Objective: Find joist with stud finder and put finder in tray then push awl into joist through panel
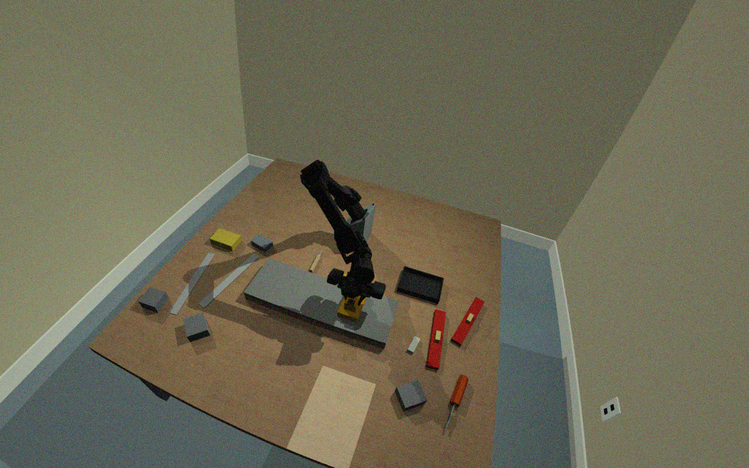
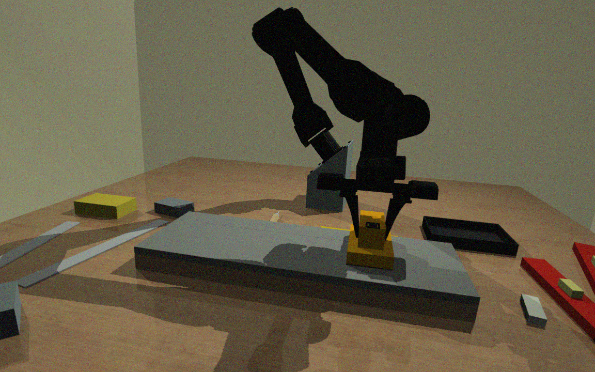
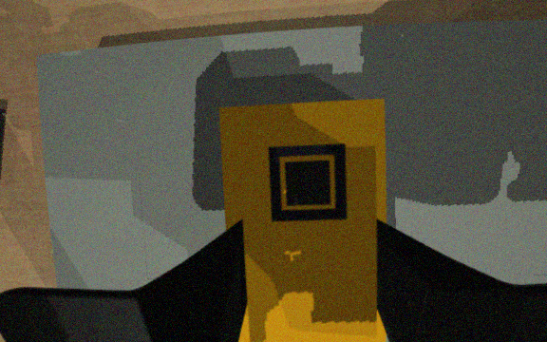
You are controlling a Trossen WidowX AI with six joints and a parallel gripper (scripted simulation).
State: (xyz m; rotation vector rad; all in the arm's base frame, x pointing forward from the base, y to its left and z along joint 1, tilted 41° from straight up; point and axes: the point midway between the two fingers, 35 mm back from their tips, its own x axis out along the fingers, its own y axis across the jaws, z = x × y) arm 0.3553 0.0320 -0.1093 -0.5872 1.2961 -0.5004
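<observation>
My gripper tip is 210 mm past the black tray, 220 mm to the right of it and 50 mm above it. Also, from my gripper tip: thin yellow bar 130 mm behind, 20 mm to the right, 60 mm below; yellow stud finder 10 mm ahead, 20 mm above; small white block 50 mm ahead, 240 mm to the left, 60 mm below.
</observation>
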